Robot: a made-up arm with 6 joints.
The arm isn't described. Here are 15 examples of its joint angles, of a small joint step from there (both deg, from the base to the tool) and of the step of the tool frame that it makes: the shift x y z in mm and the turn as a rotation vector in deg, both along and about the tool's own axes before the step.
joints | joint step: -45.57 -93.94 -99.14 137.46 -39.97 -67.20 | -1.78 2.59 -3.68 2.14 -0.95 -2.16
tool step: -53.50 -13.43 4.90 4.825 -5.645 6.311
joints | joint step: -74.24 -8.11 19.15 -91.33 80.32 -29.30 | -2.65 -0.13 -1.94 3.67 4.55 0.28
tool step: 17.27 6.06 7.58 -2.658 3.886 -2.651
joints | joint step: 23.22 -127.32 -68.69 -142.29 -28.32 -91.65 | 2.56 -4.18 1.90 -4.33 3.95 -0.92
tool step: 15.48 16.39 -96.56 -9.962 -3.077 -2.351
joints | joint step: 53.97 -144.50 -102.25 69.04 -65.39 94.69 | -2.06 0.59 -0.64 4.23 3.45 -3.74
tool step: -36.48 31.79 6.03 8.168 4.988 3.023
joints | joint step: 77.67 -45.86 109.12 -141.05 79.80 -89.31 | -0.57 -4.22 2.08 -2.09 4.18 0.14
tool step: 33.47 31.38 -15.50 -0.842 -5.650 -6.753
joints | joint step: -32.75 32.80 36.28 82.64 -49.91 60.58 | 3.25 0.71 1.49 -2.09 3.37 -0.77
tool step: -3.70 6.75 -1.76 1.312 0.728 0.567
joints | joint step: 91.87 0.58 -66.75 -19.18 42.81 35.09 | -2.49 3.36 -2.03 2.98 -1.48 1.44
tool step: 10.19 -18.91 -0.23 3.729 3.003 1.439
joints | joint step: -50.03 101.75 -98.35 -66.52 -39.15 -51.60 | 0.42 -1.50 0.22 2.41 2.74 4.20
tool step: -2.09 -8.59 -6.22 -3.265 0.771 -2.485
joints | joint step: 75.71 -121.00 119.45 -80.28 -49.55 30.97 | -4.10 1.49 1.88 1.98 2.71 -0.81
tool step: -0.44 -2.24 2.23 2.947 3.647 1.488
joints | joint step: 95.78 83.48 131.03 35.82 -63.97 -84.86 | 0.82 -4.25 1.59 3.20 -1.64 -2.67
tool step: -49.22 -21.76 18.15 5.125 -1.998 7.271
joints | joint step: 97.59 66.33 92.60 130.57 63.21 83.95 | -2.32 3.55 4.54 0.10 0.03 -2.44
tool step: -68.19 27.60 33.69 3.062 5.589 -0.500
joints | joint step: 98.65 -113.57 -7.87 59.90 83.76 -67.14 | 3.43 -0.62 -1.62 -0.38 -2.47 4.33
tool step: -24.76 -16.35 -12.48 -5.393 0.063 3.624
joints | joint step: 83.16 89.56 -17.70 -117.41 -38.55 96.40 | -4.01 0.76 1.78 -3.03 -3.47 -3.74
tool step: 1.52 -14.47 29.14 -1.777 1.273 -0.059
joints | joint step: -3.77 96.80 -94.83 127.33 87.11 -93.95 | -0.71 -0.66 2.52 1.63 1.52 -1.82
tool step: 18.00 14.08 -22.66 -1.445 -2.522 -2.658
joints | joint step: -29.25 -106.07 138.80 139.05 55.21 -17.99 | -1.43 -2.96 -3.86 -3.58 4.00 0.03
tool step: 0.39 -0.95 -2.60 -0.816 -1.721 0.023
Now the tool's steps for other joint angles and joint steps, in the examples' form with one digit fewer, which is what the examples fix.
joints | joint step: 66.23 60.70 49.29 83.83 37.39 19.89 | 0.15 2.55 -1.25 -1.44 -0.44 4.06
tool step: -32.5 1.5 -14.9 -3.68 -1.49 -3.49
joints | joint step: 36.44 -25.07 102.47 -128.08 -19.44 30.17 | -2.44 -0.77 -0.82 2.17 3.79 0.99
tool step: -9.5 -15.6 -23.2 4.24 1.72 0.48
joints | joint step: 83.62 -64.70 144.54 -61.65 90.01 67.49 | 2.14 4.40 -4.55 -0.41 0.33 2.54
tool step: -17.2 -25.0 20.9 -7.27 3.28 -3.59
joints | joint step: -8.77 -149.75 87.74 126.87 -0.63 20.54 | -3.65 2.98 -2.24 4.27 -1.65 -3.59
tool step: -18.8 14.9 -27.9 4.74 -8.81 0.44
